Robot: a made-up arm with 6 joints. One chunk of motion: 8 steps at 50 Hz.
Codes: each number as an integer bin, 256 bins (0 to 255) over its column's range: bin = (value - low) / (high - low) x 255, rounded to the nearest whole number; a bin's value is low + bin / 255 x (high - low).
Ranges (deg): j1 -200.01..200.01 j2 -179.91..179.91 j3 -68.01..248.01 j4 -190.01..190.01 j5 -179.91..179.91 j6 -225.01..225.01
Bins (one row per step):
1: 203 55 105 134 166 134
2: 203 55 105 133 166 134
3: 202 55 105 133 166 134
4: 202 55 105 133 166 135
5: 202 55 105 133 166 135
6: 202 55 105 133 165 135
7: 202 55 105 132 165 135
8: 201 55 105 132 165 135
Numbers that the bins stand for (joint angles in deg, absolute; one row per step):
1: 118.44 -102.30 62.12 9.69 54.33 11.47
2: 118.44 -102.30 62.12 8.20 54.33 11.47
3: 116.87 -102.30 62.12 8.20 54.33 11.47
4: 116.87 -102.30 62.12 8.20 54.33 13.24
5: 116.87 -102.30 62.12 8.20 54.33 13.24
6: 116.87 -102.30 62.12 8.20 52.91 13.24
7: 116.87 -102.30 62.12 6.71 52.91 13.24
8: 115.30 -102.30 62.12 6.71 52.91 13.24

